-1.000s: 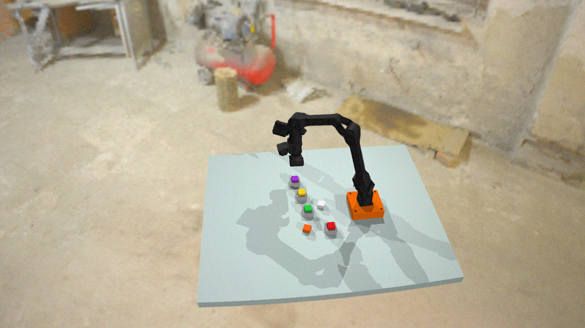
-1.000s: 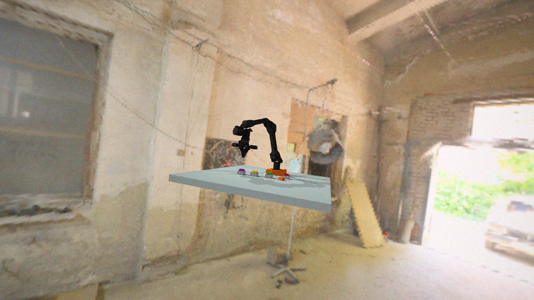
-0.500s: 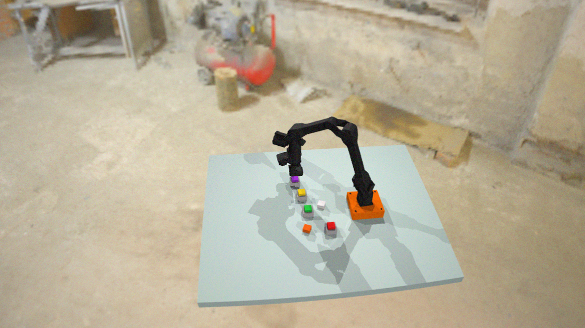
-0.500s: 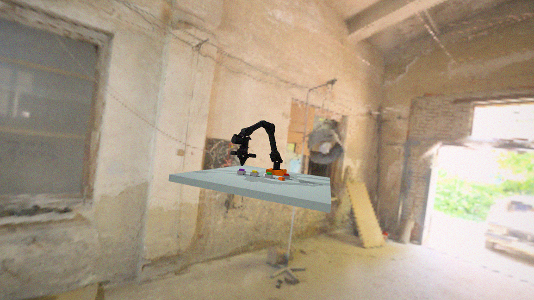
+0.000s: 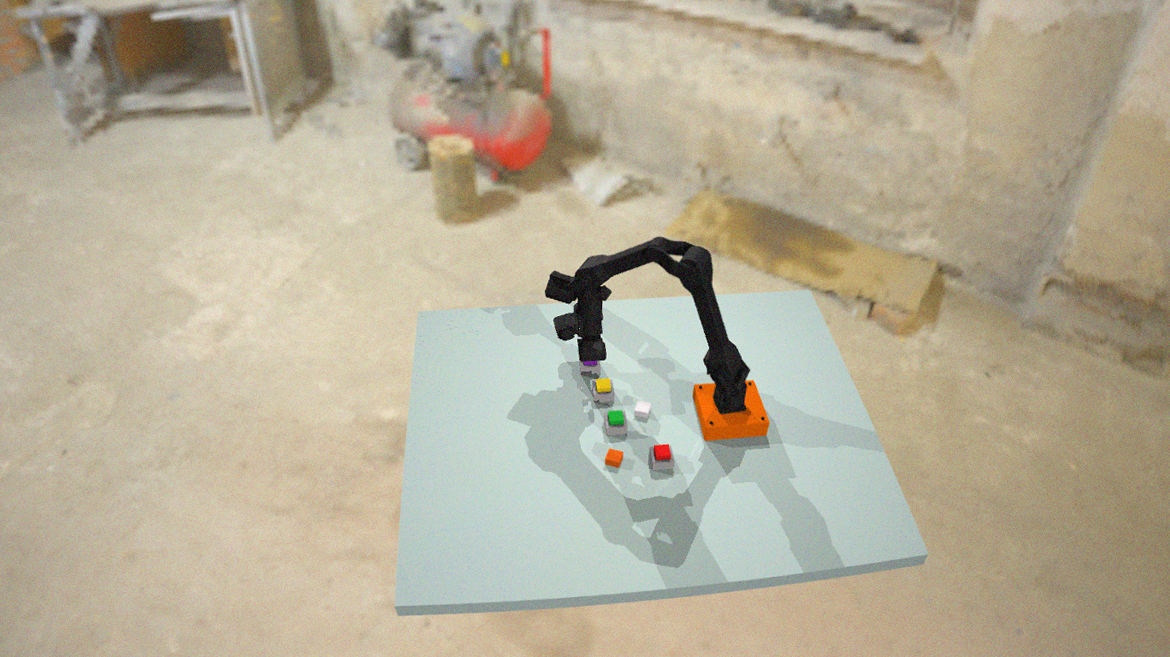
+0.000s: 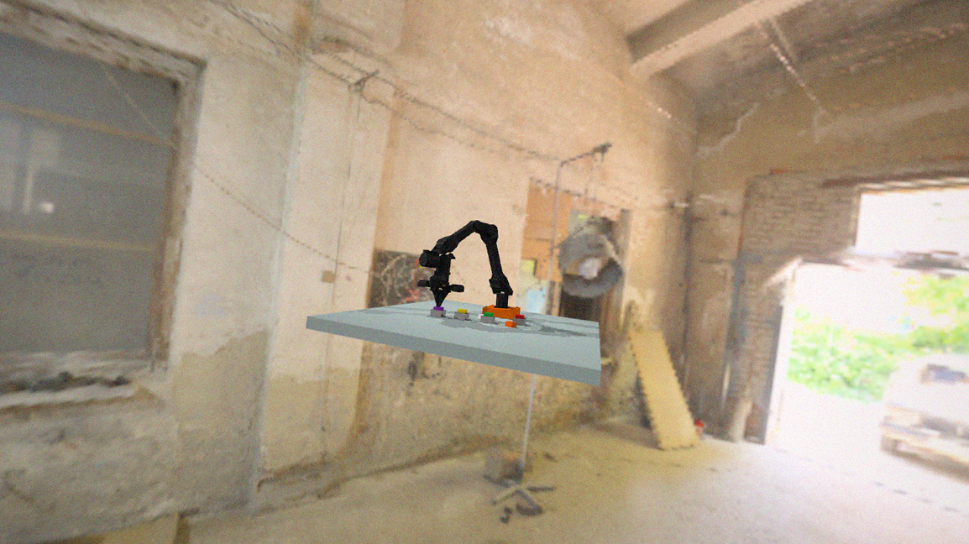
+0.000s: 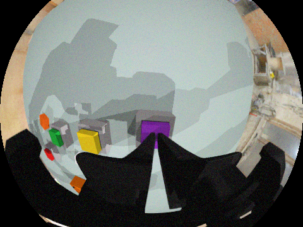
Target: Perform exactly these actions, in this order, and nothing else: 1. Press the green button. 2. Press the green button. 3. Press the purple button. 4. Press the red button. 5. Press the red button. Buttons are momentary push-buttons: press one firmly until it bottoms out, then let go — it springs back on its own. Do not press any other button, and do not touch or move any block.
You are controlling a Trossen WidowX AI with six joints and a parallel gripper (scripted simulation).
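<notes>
Right now the purple button is 10 mm below my gripper tip. From my gripper tip the other things lie so: green button: 210 mm to the left, 30 mm behind; yellow button: 100 mm to the left, 20 mm behind; white block: 170 mm to the left, 100 mm behind, 30 mm below.
</notes>
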